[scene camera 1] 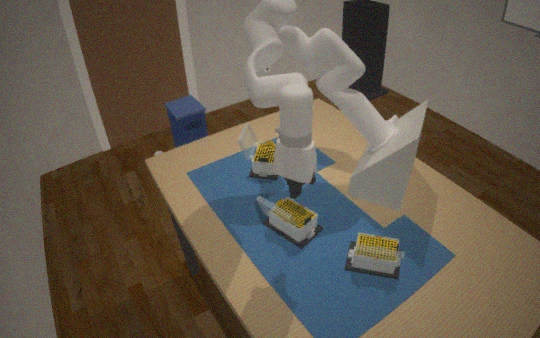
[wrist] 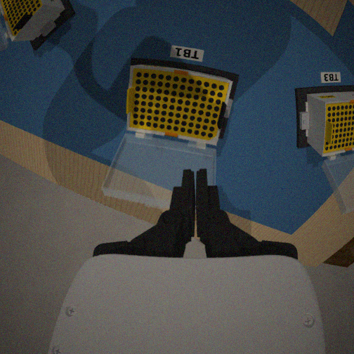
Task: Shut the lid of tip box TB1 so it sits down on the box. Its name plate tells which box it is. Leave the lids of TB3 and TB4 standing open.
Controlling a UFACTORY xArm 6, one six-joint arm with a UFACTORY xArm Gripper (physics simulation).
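Pixels of known places: gripper, fingertip midpoint: (scene camera 1: 295, 195); arm's base, link origin: (scene camera 1: 383, 140).
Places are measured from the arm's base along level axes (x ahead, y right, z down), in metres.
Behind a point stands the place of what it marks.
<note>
Tip box TB1 (scene camera 1: 293, 222) @[x 0.464, y -0.063, z 0.037 m] (wrist: 175, 102) is the middle box, with yellow tips; its name plate (wrist: 187, 53) reads TB1 in the wrist view. Its clear lid (scene camera 1: 266, 206) @[x 0.495, y 0.013, z 0.015 m] (wrist: 145, 162) stands open, tilted back on the hinge side. My gripper (scene camera 1: 295, 194) @[x 0.430, y -0.028, z -0.017 m] (wrist: 195, 184) is shut and empty. In the wrist view its tips overlap the right part of the lid; whether they touch it I cannot tell. TB3 (scene camera 1: 264, 162) @[x 0.318, y 0.261, z 0.089 m] (wrist: 316, 122) is open, its lid (scene camera 1: 247, 139) @[x 0.318, y 0.369, z 0.051 m] (wrist: 342, 180) standing back. The third box (scene camera 1: 376, 260) @[x 0.375, y -0.287, z 0.062 m] (wrist: 37, 22) shows no readable plate; its lid is hard to see.
The boxes stand on dark bases on a blue mat (scene camera 1: 320, 280) @[x 0.477, y -0.195, z 0.153 m] (wrist: 260, 150) on a wooden table (scene camera 1: 480, 240) @[x -0.011, y -0.449, z 0.155 m] (wrist: 25, 142). A pale slanted panel (scene camera 1: 390, 170) @[x 0.116, y -0.117, z 0.004 m] stands right of the gripper, by the arm's base. A blue bin (scene camera 1: 187, 120) stands on the floor behind the table.
</note>
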